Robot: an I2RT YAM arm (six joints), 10 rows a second.
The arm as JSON. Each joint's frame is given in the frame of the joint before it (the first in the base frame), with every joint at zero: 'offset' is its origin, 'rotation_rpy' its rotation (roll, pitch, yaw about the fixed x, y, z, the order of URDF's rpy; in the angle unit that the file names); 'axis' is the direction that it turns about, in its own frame. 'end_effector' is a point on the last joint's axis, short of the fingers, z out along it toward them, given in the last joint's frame.
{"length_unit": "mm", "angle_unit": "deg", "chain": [
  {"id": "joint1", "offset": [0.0, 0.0, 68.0], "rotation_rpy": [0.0, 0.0, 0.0], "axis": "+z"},
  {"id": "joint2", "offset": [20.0, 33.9, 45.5], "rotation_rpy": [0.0, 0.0, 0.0], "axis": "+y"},
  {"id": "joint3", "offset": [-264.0, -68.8, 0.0], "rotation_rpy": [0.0, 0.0, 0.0], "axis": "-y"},
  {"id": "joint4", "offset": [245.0, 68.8, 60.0], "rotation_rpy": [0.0, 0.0, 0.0], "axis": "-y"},
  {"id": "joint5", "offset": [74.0, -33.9, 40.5], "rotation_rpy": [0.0, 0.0, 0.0], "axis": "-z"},
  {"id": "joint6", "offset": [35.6, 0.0, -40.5], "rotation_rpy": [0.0, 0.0, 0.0], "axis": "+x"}
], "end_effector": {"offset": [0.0, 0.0, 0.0], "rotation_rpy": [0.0, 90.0, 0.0]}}
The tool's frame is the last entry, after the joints.
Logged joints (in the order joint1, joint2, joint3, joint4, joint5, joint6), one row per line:
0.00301 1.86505 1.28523 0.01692 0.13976 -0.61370
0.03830 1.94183 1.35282 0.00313 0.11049 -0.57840
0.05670 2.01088 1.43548 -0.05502 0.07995 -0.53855
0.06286 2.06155 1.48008 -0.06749 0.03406 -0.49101
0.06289 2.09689 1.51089 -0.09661 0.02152 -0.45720
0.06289 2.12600 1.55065 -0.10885 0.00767 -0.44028
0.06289 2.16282 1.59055 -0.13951 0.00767 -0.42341
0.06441 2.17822 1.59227 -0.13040 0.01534 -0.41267
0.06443 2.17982 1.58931 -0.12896 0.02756 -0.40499
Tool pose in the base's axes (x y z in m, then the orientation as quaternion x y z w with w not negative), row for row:
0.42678 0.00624 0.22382 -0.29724 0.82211 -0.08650 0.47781
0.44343 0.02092 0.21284 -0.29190 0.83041 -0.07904 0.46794
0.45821 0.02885 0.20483 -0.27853 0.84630 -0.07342 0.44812
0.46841 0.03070 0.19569 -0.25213 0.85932 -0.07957 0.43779
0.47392 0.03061 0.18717 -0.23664 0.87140 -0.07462 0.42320
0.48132 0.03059 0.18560 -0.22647 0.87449 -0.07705 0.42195
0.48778 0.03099 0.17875 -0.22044 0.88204 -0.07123 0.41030
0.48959 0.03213 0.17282 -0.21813 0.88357 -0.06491 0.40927
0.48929 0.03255 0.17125 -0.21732 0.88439 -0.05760 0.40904
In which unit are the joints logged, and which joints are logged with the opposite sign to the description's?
The joints are logged in radians. Opposite sign: joint5.
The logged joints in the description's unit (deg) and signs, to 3 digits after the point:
0.172 106.859 73.638 0.969 -8.008 -35.162
2.194 111.259 77.511 0.179 -6.331 -33.140
3.249 115.215 82.247 -3.152 -4.581 -30.857
3.602 118.118 84.802 -3.867 -1.951 -28.133
3.603 120.143 86.568 -5.535 -1.233 -26.196
3.603 121.811 88.846 -6.237 -0.439 -25.226
3.603 123.920 91.132 -7.993 -0.439 -24.260
3.690 124.803 91.230 -7.471 -0.879 -23.644
3.692 124.894 91.061 -7.389 -1.579 -23.204

